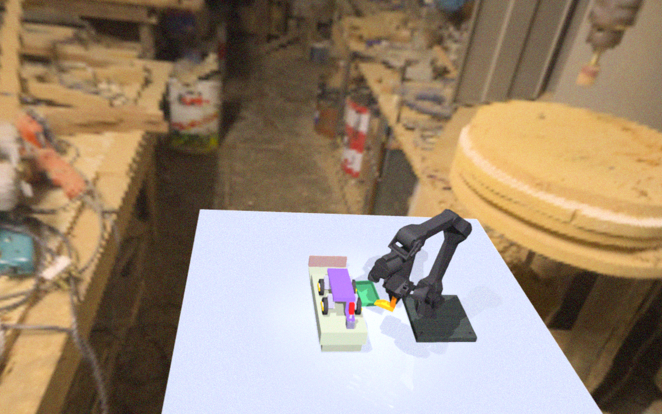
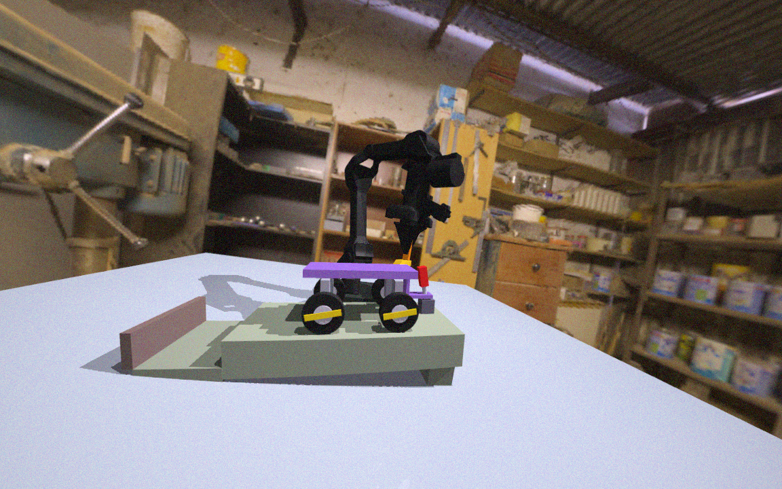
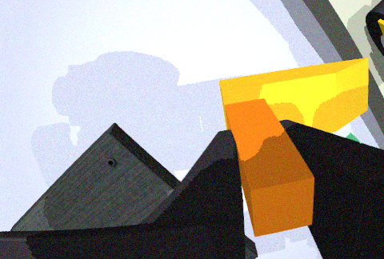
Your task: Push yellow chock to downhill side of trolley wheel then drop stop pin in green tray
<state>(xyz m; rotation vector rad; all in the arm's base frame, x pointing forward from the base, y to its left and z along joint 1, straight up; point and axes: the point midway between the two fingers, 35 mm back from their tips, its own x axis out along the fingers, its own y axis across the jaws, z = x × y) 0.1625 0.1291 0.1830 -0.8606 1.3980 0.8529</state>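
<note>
The yellow chock lies 20 mm ahead of my gripper tip, 10 mm to the right of it and 10 mm below it. Also, from my gripper tip: purple trolley 160 mm ahead, 90 mm to the right, 60 mm below; then red-headed stop pin 130 mm ahead, 20 mm to the left, 50 mm below; then grey-green ramp 160 mm ahead, 100 mm to the right, 130 mm below.
</note>
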